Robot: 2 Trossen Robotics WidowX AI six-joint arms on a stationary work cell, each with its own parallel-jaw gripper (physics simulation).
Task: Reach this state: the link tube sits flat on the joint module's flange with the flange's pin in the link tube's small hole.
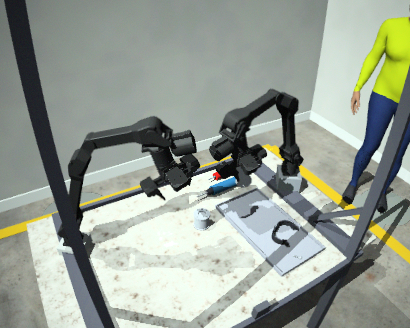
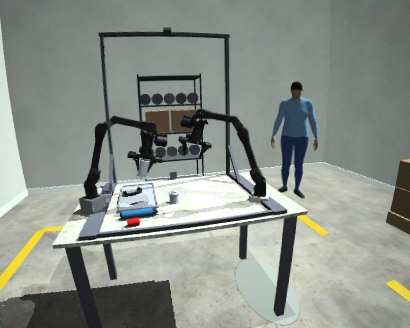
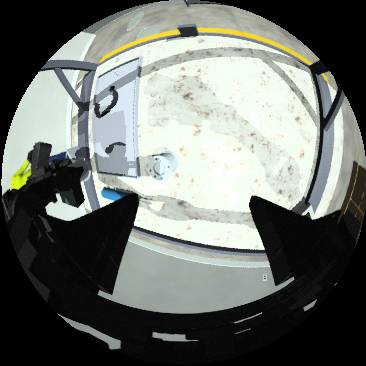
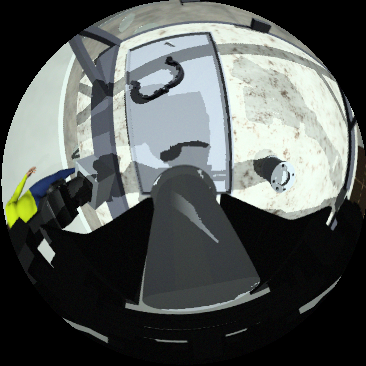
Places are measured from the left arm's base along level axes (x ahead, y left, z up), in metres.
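Pixels of known places: left gripper, fingertip midpoint: (image 1: 177, 192) (image 2: 191, 157) (image 3: 196, 200); right gripper, fingertip midpoint: (image 1: 244, 177) (image 2: 142, 172) (image 3: 75, 167) (image 4: 186, 201); left arm's base at its link origin: (image 2: 260, 194); right arm's base at its link origin: (image 1: 289, 171) (image 2: 92, 196) (image 3: 68, 164) (image 4: 83, 186).
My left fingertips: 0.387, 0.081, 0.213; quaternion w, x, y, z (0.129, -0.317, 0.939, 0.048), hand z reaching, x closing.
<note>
For each thing: its top centre in the pictures, then the offset to it from my left fingertips, as dx, dy, dz. "spot": a spot on its surface instead.
- light grey joint module at its top centre: (image 4: 284, 178) (image 3: 158, 168) (image 1: 201, 212) (image 2: 173, 191) +0.069, +0.109, -0.184
- grey link tube at its top centre: (image 4: 166, 309) (image 1: 243, 159) (image 2: 142, 159) +0.207, +0.190, +0.016
- shallow grey tray at its top centre: (image 4: 172, 99) (image 3: 109, 116) (image 1: 268, 225) (image 2: 137, 194) +0.327, +0.116, -0.232
- black curved part at a spot on its surface: (image 4: 150, 95) spot: +0.369, +0.129, -0.221
- blue-handled tool at a spot on its surface: (image 3: 114, 194) (image 1: 227, 184) spot: +0.153, +0.330, -0.212
- red-handled tool at its top centre: (image 1: 216, 172) (image 2: 136, 218) +0.102, +0.408, -0.214
The light grey joint module (image 1: 202, 220) (image 2: 174, 197) (image 3: 162, 166) (image 4: 281, 176) stands upright on the table, its round flange facing up with small dark holes; I cannot make out its pin. My right gripper (image 2: 145, 159) (image 4: 186, 201) is shut on the grey link tube (image 1: 243, 179) (image 2: 143, 170) (image 4: 200, 250), which hangs nearly upright above the table, apart from the joint module. The tube's small hole cannot be made out. My left gripper (image 2: 195, 151) (image 3: 196, 200) is open and empty, raised above the table on the other side of the joint module.
A shallow grey tray (image 1: 260, 250) (image 3: 132, 115) (image 4: 215, 115) lies beside the joint module, holding a black curved part (image 1: 276, 235) (image 4: 150, 95). A blue-handled tool (image 1: 223, 186) (image 2: 138, 213) (image 3: 114, 194) and a red-handled tool (image 1: 216, 175) (image 2: 133, 221) lie near the tray's end.
</note>
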